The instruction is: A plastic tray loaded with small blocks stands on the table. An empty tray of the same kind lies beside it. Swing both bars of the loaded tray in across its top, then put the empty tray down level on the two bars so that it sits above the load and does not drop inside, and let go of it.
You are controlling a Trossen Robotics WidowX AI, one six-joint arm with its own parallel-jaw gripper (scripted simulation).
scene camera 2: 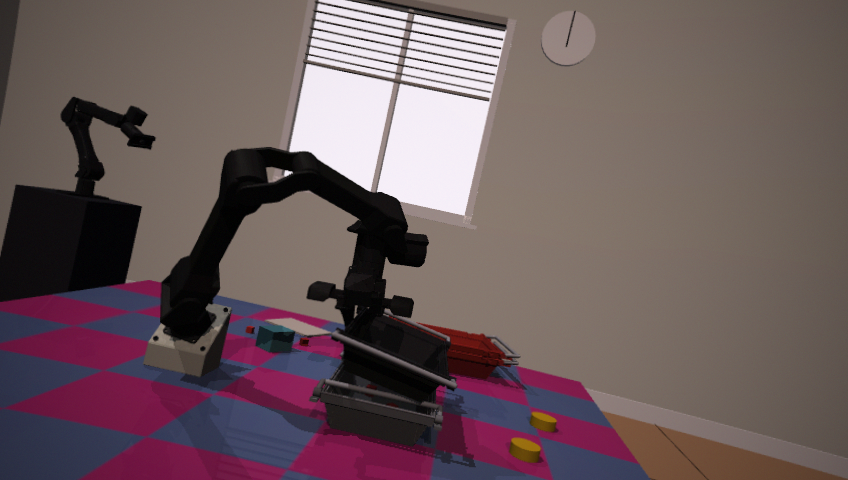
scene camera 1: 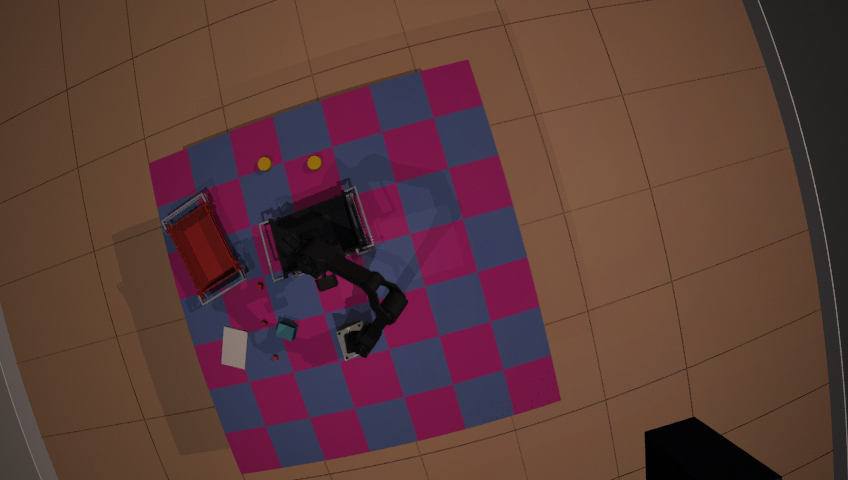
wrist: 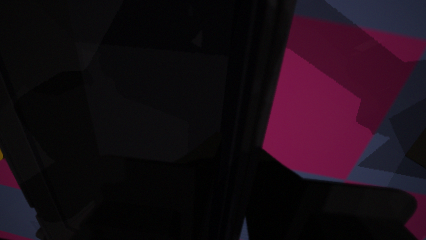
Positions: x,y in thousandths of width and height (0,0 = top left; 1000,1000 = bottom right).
dark tray: scene camera 2 469,743; scene camera 1 393,453; wrist 363,365
